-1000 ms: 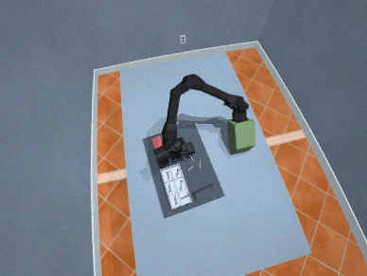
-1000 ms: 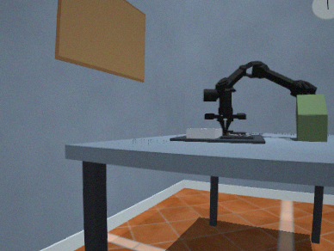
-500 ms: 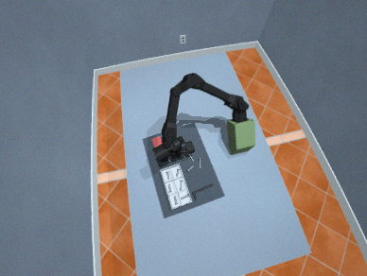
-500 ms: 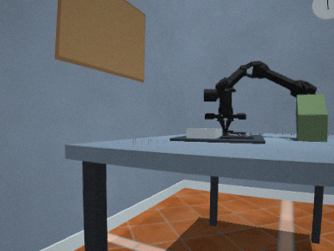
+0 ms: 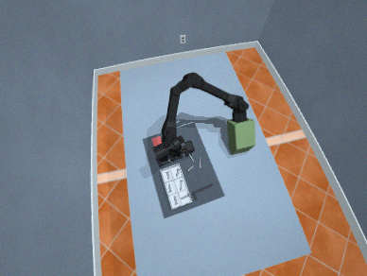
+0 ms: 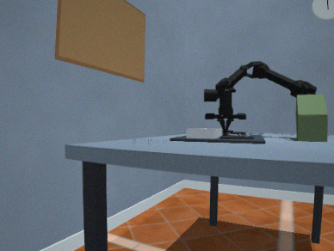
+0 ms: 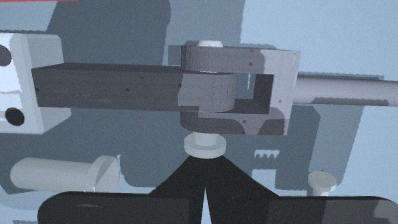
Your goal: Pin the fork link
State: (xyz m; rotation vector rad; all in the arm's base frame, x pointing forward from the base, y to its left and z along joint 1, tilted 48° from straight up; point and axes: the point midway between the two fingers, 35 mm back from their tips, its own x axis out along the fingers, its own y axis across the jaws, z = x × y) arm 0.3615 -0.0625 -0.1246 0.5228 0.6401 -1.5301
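My hand is 20 mm short of the eye plate, 40 mm to the left of it and 30 mm above it. Also, from my hand: thick headed pin 70 mm ahead, 20 mm to the left, 30 mm below; then dark mat 60 mm to the left, 40 mm below; then thin headed pin 70 mm behind, 30 mm to the left, 30 mm below.
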